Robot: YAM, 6 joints.
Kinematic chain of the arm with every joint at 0, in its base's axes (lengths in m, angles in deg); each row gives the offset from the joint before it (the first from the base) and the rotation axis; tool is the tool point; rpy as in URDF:
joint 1: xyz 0 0 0.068 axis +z
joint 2: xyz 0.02 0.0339 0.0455 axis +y
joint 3: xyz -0.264 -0.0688 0 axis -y
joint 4: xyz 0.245 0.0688 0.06 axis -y
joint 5: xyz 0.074 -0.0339 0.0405 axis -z
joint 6: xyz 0.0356 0 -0.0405 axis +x
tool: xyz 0 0 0 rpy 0 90 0
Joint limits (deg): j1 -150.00..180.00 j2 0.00..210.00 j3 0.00..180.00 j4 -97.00..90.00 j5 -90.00..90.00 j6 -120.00..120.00
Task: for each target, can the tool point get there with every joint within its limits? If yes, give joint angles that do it. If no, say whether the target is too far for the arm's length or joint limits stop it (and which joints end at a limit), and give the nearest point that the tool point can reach.
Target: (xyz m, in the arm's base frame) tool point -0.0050 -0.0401 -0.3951
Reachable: no: joint limits stop it (at a limit: joint 2) | nearest point -0.0091 -0.0730 -0.3352 | short by 0.068 m
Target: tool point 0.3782 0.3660 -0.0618
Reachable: yes | joints 41.96 171.92 102.07 68.13 -32.87 45.47
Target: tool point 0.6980 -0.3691 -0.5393
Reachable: no: too far | nearest point 0.4502 -0.2381 -0.2695 | short by 0.389 m
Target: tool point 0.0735 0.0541 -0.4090
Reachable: no: joint limits stop it (at a limit: joint 2) | nearest point 0.0913 0.0672 -0.3541 | short by 0.059 m
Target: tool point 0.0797 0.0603 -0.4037
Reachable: no: joint limits stop it (at a limit: joint 2) | nearest point 0.0944 0.0714 -0.3561 | short by 0.051 m
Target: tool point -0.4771 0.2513 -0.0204
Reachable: yes | joints 152.54 164.64 127.67 -35.60 4.84 -17.69
